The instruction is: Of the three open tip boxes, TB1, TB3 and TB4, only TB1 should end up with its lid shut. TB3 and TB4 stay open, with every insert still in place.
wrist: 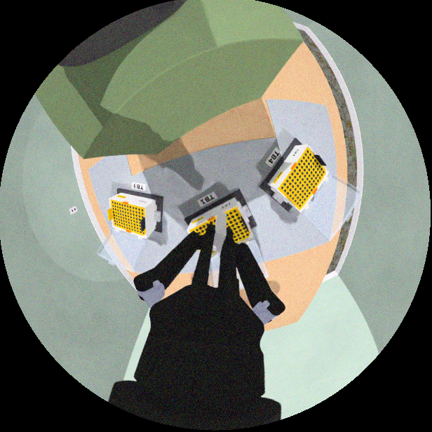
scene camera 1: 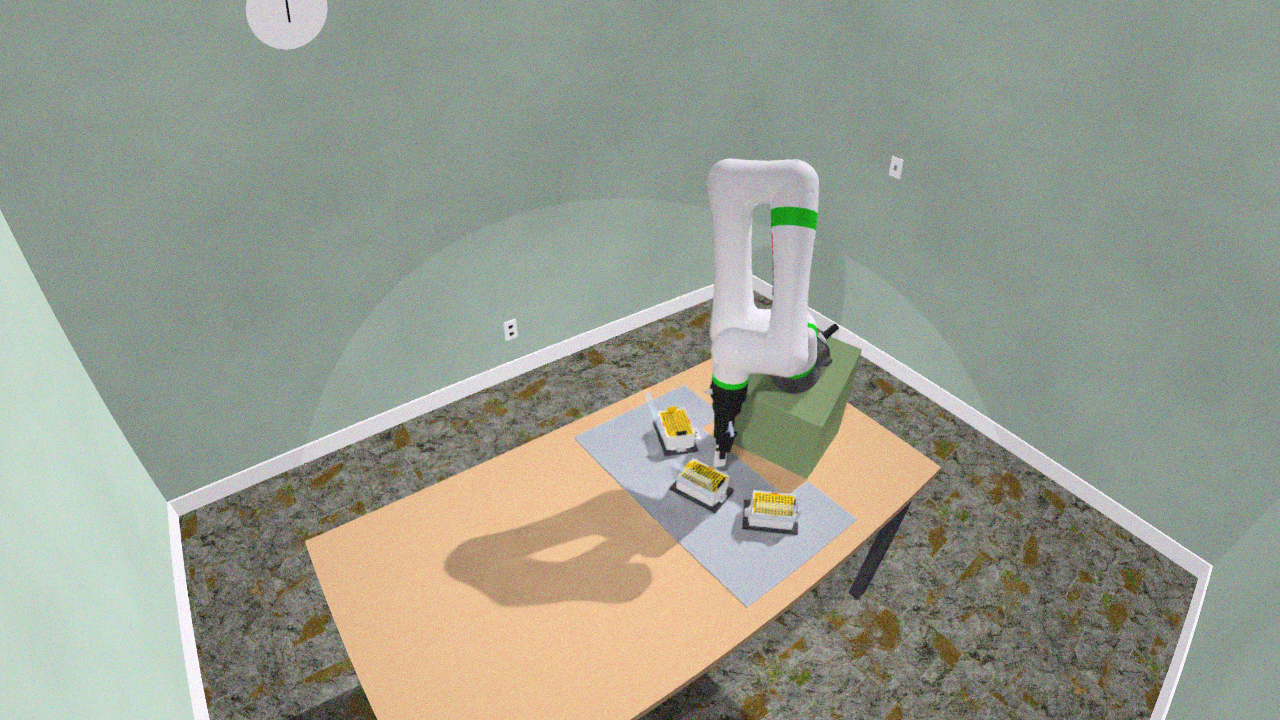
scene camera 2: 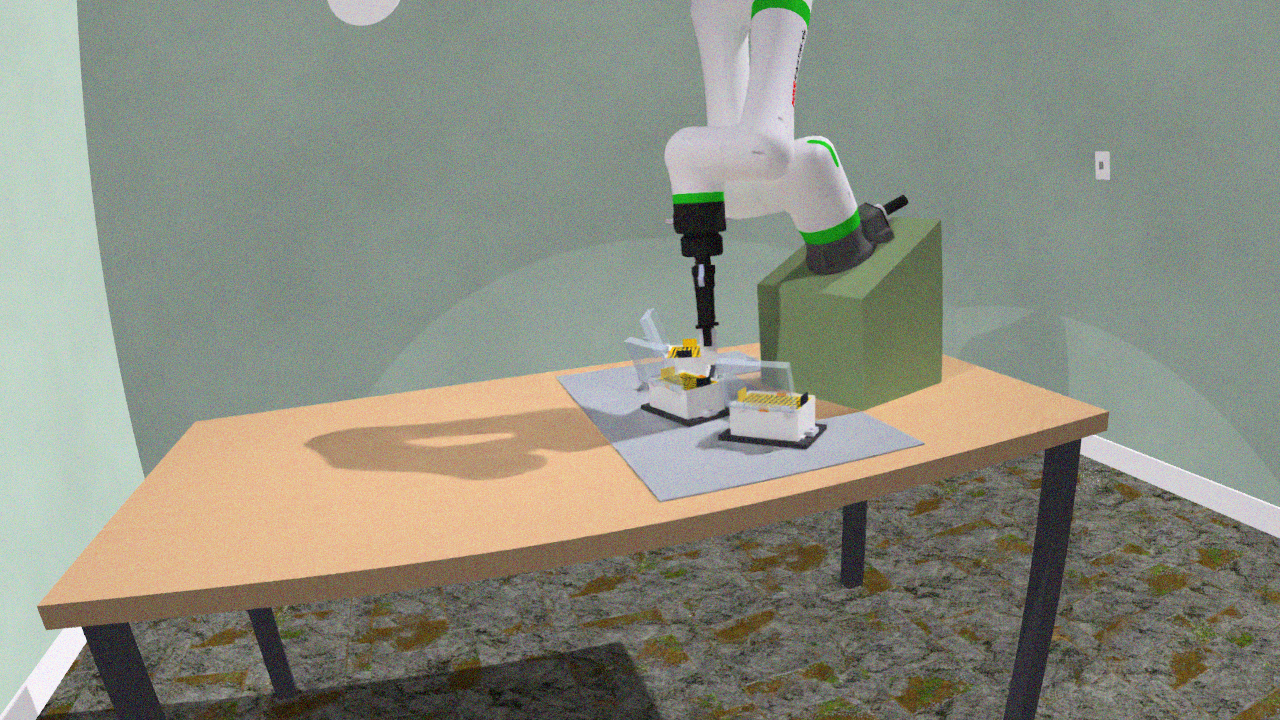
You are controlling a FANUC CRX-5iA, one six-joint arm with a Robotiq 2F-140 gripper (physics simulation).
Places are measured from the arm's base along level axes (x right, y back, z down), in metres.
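Pixels of known places: gripper, fingertip midpoint: [scene camera 1: 719, 464] [scene camera 2: 709, 363]; arm's base at its link origin: [scene camera 2: 842, 254].
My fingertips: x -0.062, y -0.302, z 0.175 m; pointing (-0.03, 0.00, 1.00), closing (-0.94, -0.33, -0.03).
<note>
For each thing: its top centre in the pictures, then the offset to it from my fingertips. "spot": a spot on its surface instead. Level surfaces: height alone.
- TB1 at a spot on its surface: [scene camera 2: 684, 400] spot: dx -0.062, dy -0.064, dz +0.045 m
- TB4 at a spot on its surface: [scene camera 2: 769, 423] spot: dx -0.223, dy +0.041, dz +0.052 m
- grey mat at its surface level: dz +0.087 m
- wooden table at its surface level: dz +0.090 m
TB1 [scene camera 1: 701, 488] [scene camera 2: 684, 400] [wrist: 239, 220] is the middle white box. Its clear lid [scene camera 2: 637, 356] [wrist: 257, 260] is open on the side away from the robot's base. TB3 [scene camera 1: 675, 423] [scene camera 2: 687, 363] [wrist: 127, 215] and TB4 [scene camera 1: 771, 519] [scene camera 2: 769, 423] [wrist: 302, 177] have open lids. Yellow inserts show in all three boxes; TB1's is partly covered by the fingers in the wrist view. My gripper [scene camera 1: 720, 460] [scene camera 2: 708, 347] [wrist: 219, 219] is shut and empty, pointing down at TB1's base side. Whether it touches TB1 is unclear.
The boxes stand in dark holders on a grey mat [scene camera 1: 747, 577] [scene camera 2: 671, 479] [wrist: 300, 110] on the wooden table [scene camera 1: 429, 626] [scene camera 2: 313, 528]. TB3 and TB4 flank TB1. The green pedestal [scene camera 1: 787, 429] [scene camera 2: 850, 349] [wrist: 200, 90] bears the arm beside the mat.
</note>
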